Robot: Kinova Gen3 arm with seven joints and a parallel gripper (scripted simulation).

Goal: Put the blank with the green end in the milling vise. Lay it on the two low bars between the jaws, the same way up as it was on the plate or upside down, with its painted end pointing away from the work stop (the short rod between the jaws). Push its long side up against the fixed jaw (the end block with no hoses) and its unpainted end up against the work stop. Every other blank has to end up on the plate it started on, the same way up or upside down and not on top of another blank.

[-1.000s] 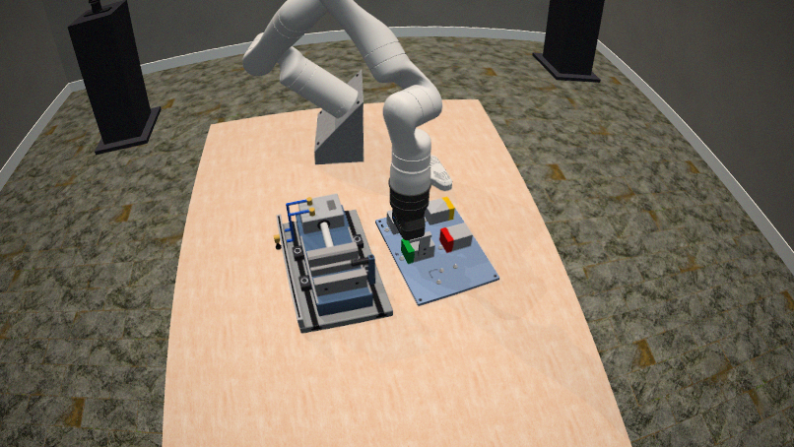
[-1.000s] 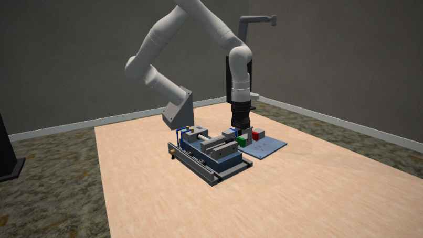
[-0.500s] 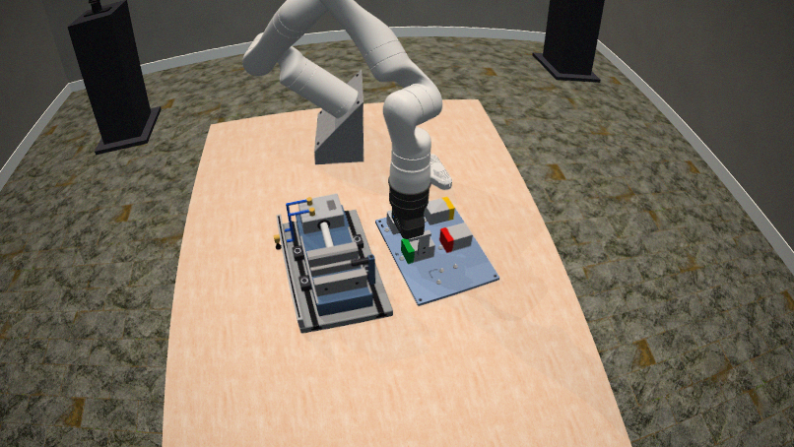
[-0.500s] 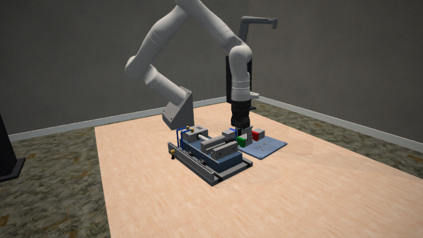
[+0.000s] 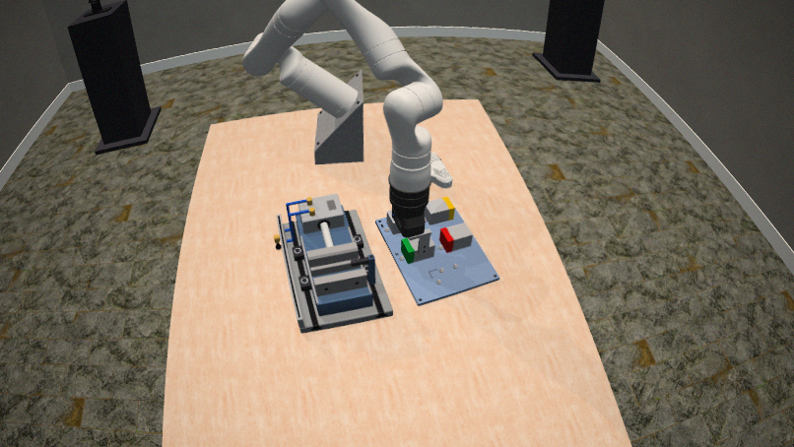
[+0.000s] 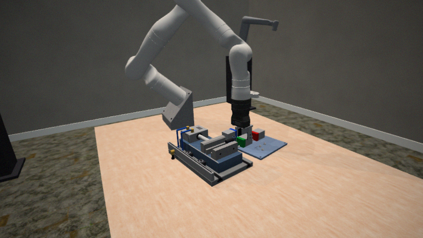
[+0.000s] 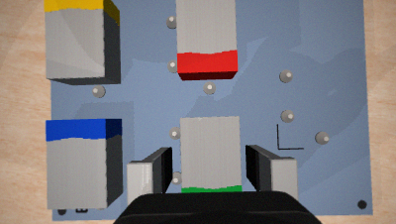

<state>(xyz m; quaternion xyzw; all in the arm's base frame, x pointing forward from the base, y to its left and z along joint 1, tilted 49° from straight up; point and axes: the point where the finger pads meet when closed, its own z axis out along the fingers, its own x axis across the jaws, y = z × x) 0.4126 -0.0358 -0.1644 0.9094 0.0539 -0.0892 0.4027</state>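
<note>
Now: the green-ended blank 30 mm below my hand. From my hand the other things lie so: blue plate: 50 mm below, 40 mm to the left, 10 mm behind; red-ended blank: 90 mm to the left, 30 mm below, 10 mm behind; blue-ended blank: 90 mm behind, 30 mm below, 10 mm to the right.
</note>
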